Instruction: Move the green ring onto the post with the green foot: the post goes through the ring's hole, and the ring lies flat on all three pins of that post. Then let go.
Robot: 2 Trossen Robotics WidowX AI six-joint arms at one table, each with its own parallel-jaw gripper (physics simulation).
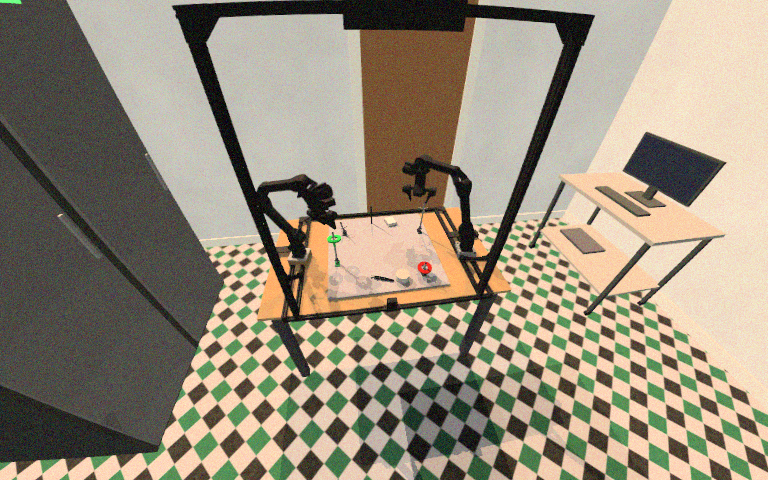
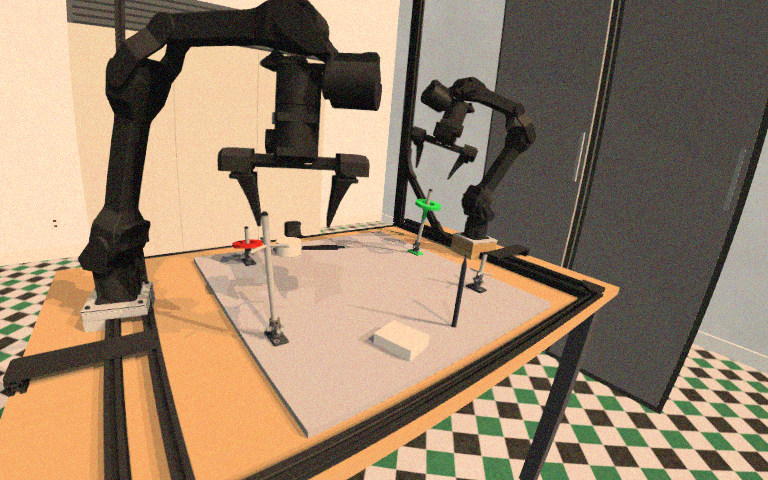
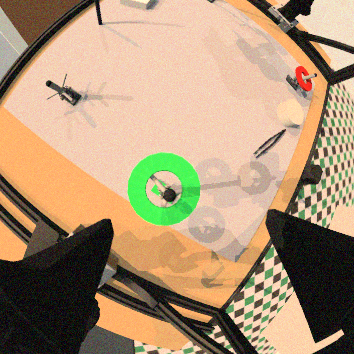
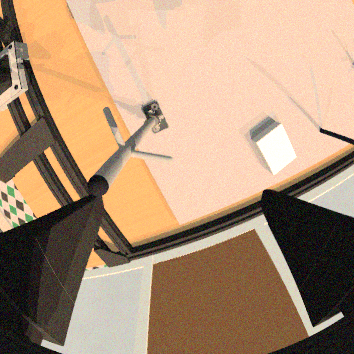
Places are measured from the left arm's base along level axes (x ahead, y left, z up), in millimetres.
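Where they show: left gripper, fingertip midpoint: (image 1: 330, 226) (image 2: 431, 173) (image 3: 190, 223); right gripper, fingertip midpoint: (image 1: 418, 202) (image 2: 294, 226) (image 4: 184, 199); left arm's base at its link origin: (image 1: 299, 253) (image 2: 475, 236); right arm's base at its link origin: (image 1: 466, 248) (image 2: 119, 294) (image 3: 285, 14).
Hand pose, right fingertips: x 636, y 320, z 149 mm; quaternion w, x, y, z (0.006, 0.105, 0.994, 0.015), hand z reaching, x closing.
Things, the pixels of their top centre, and the offset from my right fingertips. "spot": a spot on its surface instead.
- green ring at its top centre: (image 3: 165, 189) (image 2: 428, 201) (image 1: 333, 237) dx -434, dy -309, dz -34 mm
- tall grey post at a spot on its surface: (image 4: 116, 164) spot: dx +30, dy -26, dz -4 mm
- red ring at its top centre: (image 2: 247, 240) (image 3: 305, 77) (image 1: 424, 266) dx +29, dy -381, dz -137 mm
- cream cylinder at its top centre: (image 3: 294, 110) (image 2: 288, 240) (image 1: 402, 273) dx -81, dy -419, dz -157 mm
- Dark tweezers at its top centre: (image 3: 271, 140) (image 2: 323, 245) (image 1: 382, 277) dx -182, dy -428, dz -182 mm
- white block at its top centre: (image 2: 402, 334) (image 4: 277, 149) (image 1: 390, 219) dx -160, dy +51, dz -172 mm
- upright dark rod at its top centre: (image 2: 466, 254) dx -280, dy +35, dz -52 mm
- short post at a spot on its surface: (image 2: 480, 274) spot: dx -437, dy -76, dz -154 mm
The green ring (image 1: 329, 240) (image 2: 428, 208) (image 3: 139, 189) is around the upper part of the post with the green foot (image 1: 335, 253) (image 2: 420, 233) (image 3: 169, 195). The post's tip sticks up through the hole, and the ring looks level. The pins under it are hidden, so their contact cannot be seen. My left gripper (image 2: 433, 172) (image 3: 190, 223) is open and empty, apart from the ring and above it. My right gripper (image 1: 419, 200) (image 2: 294, 224) (image 4: 184, 199) is open and empty, one finger close to the top of a tall grey post (image 2: 269, 283) (image 4: 116, 164).
A red ring (image 1: 419, 268) (image 2: 237, 244) is on a short post near a cream cylinder (image 1: 402, 275) (image 3: 290, 113). Dark tweezers (image 1: 382, 278) (image 3: 270, 143) lie beside it. A white block (image 2: 400, 339) (image 4: 275, 150), an upright dark rod (image 2: 459, 291) and another short post (image 2: 480, 274) stand on the mat.
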